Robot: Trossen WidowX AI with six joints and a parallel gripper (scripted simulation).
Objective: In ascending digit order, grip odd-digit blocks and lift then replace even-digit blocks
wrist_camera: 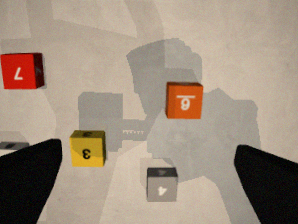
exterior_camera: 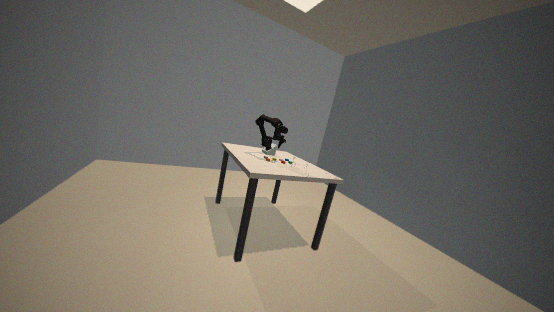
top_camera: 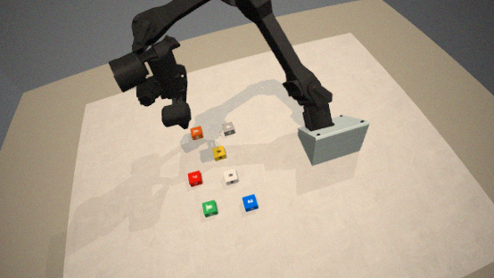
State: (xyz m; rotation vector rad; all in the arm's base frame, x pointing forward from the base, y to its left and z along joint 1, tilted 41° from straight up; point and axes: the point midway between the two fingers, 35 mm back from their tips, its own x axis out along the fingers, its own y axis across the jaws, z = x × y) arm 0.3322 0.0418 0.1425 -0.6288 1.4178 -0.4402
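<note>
Right now my gripper tip is 13 cm past the blue block, 21 cm to the right of it and 12 cm above it. Also, from my gripper tip: grey block: 10 cm behind, 3 cm to the right, 12 cm below; then orange block: 4 cm to the right, 12 cm below; then yellow block: 6 cm behind, 5 cm to the left, 12 cm below.
</note>
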